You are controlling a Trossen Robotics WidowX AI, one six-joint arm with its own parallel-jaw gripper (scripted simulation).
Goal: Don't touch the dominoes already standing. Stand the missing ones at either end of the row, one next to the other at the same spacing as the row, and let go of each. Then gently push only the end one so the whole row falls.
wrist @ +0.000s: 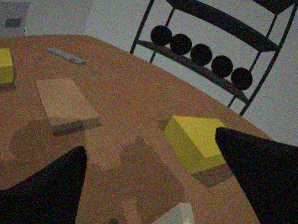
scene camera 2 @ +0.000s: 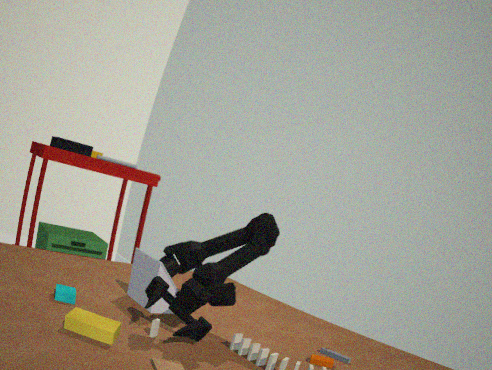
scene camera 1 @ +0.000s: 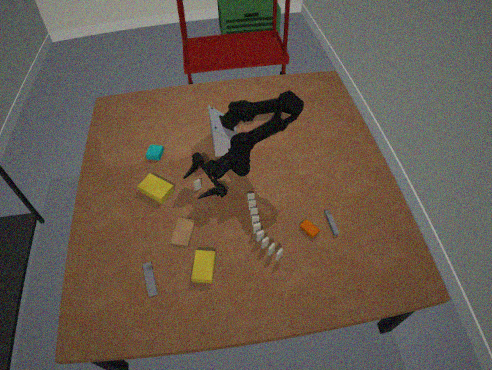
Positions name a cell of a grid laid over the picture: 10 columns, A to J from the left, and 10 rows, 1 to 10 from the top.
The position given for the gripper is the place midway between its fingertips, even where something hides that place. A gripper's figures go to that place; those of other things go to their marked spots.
Labels:
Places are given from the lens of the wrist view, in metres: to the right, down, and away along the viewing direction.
gripper (wrist: F7): 0.00, 0.02, 0.10
yellow block (wrist: G7): 0.06, 0.03, 0.19
tan block (wrist: C5): -0.10, -0.01, 0.18

